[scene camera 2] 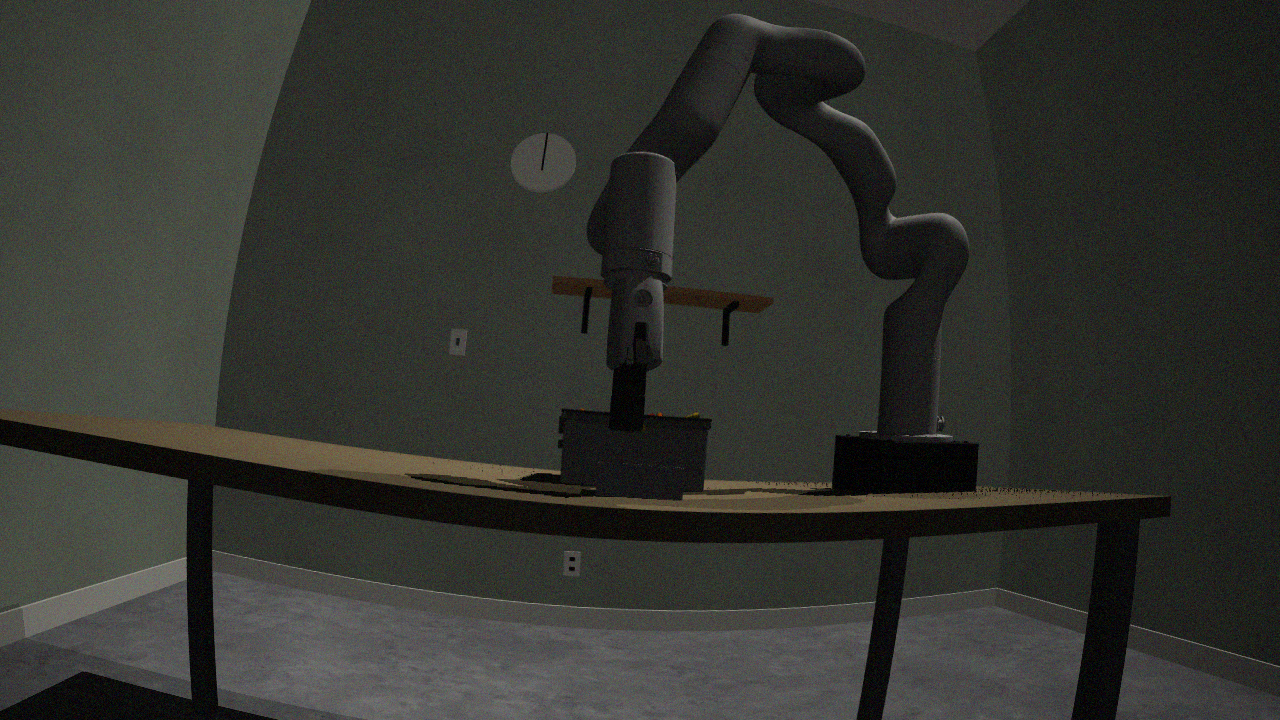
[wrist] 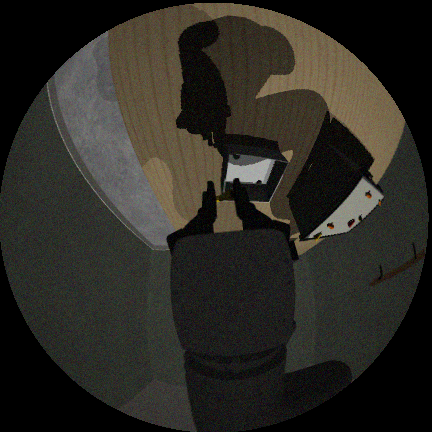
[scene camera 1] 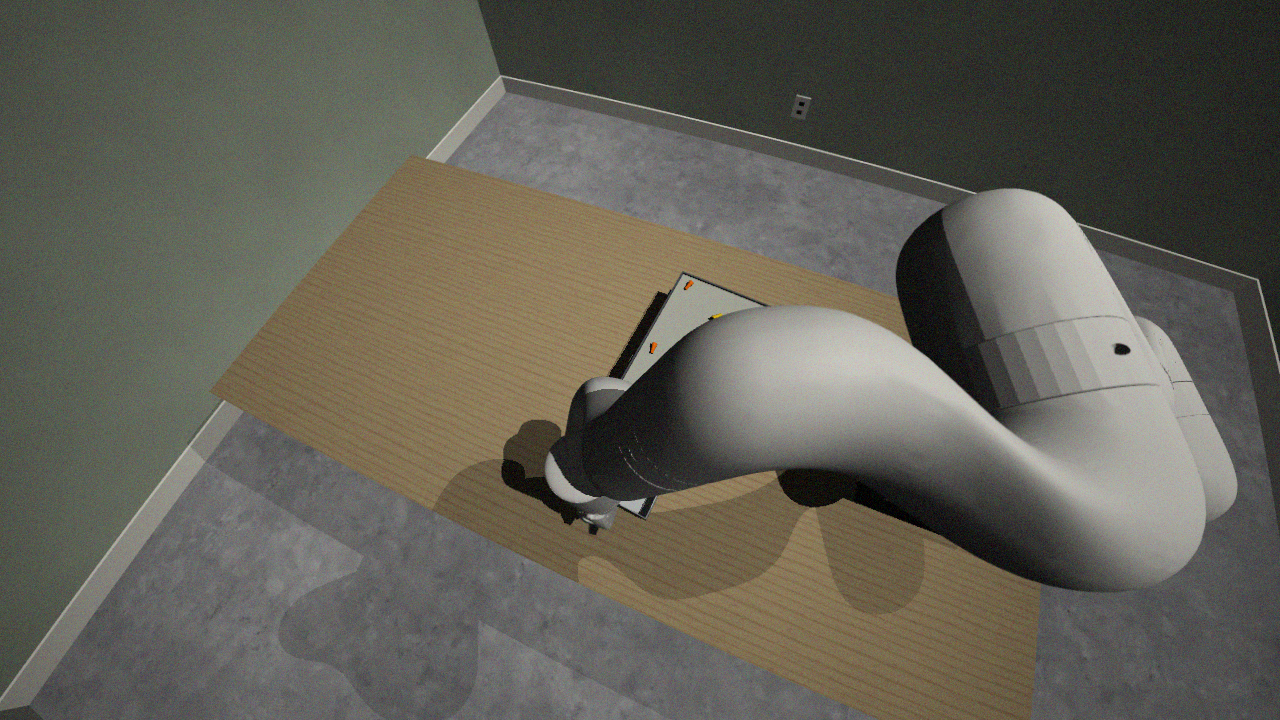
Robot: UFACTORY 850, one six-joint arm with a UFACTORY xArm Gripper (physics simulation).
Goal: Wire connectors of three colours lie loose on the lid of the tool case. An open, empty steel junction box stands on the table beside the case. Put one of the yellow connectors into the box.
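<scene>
My gripper [scene camera 1: 580,523] [scene camera 2: 627,427] [wrist: 223,187] is shut on a yellow connector [wrist: 220,198], which shows dimly between the fingertips in the wrist view. The open steel junction box [wrist: 252,142] [scene camera 2: 639,486] stands below the fingertips; in the wrist view the right finger overlaps its near edge, and its floor looks bare. In scene camera 1 a corner of the box [scene camera 1: 637,507] shows past the arm. Another yellow connector [scene camera 1: 716,316] [scene camera 2: 693,414] [wrist: 318,236] lies on the tool case's lid [scene camera 1: 698,304] [wrist: 340,214]. Exact sideways offset over the box is hard to tell.
The tool case [scene camera 2: 691,452] stands right behind the box in scene camera 2, taller than it. Orange connectors [scene camera 1: 653,347] [wrist: 330,226] and a red connector [wrist: 351,222] lie on its lid. The arm's base [scene camera 2: 904,465] stands farther right on the wooden table [scene camera 1: 375,295].
</scene>
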